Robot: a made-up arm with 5 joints. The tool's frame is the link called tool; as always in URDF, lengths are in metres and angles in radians.
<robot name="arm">
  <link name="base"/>
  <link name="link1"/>
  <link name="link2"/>
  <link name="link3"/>
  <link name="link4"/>
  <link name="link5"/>
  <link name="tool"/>
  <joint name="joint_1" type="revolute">
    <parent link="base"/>
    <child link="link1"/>
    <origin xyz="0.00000 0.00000 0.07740"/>
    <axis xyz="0 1 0"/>
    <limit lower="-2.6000" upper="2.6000"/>
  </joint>
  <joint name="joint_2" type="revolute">
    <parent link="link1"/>
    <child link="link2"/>
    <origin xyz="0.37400 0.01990 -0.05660"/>
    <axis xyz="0 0 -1"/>
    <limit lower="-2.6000" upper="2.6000"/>
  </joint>
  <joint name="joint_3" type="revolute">
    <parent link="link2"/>
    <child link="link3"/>
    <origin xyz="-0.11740 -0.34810 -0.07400"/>
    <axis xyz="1 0 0"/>
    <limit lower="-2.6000" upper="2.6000"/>
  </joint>
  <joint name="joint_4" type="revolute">
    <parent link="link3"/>
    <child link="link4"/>
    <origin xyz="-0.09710 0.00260 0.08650"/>
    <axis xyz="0 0 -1"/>
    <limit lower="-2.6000" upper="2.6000"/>
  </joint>
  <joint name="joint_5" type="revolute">
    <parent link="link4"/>
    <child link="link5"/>
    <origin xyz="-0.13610 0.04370 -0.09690"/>
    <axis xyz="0 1 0"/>
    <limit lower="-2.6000" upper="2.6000"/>
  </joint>
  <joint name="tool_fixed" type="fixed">
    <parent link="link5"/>
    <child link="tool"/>
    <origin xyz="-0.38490 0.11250 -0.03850"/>
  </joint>
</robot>
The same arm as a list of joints. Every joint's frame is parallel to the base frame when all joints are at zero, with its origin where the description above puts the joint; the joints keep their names.
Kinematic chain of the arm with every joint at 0, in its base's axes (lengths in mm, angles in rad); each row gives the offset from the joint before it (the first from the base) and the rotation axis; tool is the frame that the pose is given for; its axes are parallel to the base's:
joint_1: xyz 0 0 77.4 axis +y
joint_2: xyz 374 19.9 -56.6 axis -z
joint_3: xyz -117.4 -348.1 -74 axis +x
joint_4: xyz -97.1 2.6 86.5 axis -z
joint_5: xyz -136.1 43.7 -96.9 axis +y
tool: xyz -384.9 112.5 -38.5
Joint limits (rad, base to tool): -2.6..2.6 -2.6..2.6 -2.6..2.6 -2.6..2.6 -2.6..2.6

